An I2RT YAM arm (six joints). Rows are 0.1 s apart.
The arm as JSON. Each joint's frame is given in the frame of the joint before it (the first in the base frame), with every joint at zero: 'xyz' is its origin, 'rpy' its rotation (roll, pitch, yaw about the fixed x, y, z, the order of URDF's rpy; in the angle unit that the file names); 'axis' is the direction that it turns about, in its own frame. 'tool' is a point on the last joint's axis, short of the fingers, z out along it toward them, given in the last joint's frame.
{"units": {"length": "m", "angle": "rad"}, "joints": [
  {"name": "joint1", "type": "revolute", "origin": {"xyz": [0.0, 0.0, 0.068], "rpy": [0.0, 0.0, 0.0]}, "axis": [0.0, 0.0, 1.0]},
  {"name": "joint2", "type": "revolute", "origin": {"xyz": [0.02, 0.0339, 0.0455], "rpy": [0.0, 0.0, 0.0]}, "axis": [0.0, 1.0, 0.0]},
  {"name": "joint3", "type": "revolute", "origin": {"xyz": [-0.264, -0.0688, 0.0], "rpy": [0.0, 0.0, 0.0]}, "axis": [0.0, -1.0, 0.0]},
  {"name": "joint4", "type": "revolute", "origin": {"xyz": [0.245, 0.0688, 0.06], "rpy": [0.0, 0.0, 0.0]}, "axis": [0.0, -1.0, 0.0]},
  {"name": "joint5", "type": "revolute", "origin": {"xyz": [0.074, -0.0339, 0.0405], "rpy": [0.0, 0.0, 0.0]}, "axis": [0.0, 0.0, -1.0]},
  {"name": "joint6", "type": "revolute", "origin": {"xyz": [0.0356, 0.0, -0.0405], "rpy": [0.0, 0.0, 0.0]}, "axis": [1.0, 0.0, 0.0]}
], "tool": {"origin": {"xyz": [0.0, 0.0, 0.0], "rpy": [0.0, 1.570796, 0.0]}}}
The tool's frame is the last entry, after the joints.
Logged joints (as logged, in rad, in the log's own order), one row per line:
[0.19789 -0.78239 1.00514 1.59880 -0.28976 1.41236]
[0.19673 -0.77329 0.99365 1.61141 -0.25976 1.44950]
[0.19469 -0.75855 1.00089 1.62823 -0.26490 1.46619]
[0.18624 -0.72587 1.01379 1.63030 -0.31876 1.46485]
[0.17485 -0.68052 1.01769 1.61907 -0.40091 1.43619]
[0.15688 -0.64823 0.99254 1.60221 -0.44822 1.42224]
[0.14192 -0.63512 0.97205 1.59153 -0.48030 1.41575]
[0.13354 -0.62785 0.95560 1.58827 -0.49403 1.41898]
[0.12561 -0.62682 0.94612 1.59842 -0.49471 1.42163]
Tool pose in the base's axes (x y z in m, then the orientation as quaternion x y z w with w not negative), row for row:
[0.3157 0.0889 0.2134 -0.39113 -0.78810 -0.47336 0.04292]
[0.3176 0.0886 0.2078 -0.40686 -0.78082 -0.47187 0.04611]
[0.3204 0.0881 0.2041 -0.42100 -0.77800 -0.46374 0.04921]
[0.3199 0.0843 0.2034 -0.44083 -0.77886 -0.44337 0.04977]
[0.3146 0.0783 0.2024 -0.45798 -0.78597 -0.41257 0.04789]
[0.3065 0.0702 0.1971 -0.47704 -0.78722 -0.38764 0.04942]
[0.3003 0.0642 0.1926 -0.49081 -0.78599 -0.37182 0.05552]
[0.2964 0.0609 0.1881 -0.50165 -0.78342 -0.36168 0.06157]
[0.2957 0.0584 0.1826 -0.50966 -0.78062 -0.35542 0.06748]
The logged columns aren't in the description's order. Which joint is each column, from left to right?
Columns, left to right: joint1, joint5, joint3, joint2, joint4, joint6.
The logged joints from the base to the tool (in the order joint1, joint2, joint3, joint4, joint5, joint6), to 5 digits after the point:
[0.19789 1.59880 1.00514 -0.28976 -0.78239 1.41236]
[0.19673 1.61141 0.99365 -0.25976 -0.77329 1.44950]
[0.19469 1.62823 1.00089 -0.26490 -0.75855 1.46619]
[0.18624 1.63030 1.01379 -0.31876 -0.72587 1.46485]
[0.17485 1.61907 1.01769 -0.40091 -0.68052 1.43619]
[0.15688 1.60221 0.99254 -0.44822 -0.64823 1.42224]
[0.14192 1.59153 0.97205 -0.48030 -0.63512 1.41575]
[0.13354 1.58827 0.95560 -0.49403 -0.62785 1.41898]
[0.12561 1.59842 0.94612 -0.49471 -0.62682 1.42163]

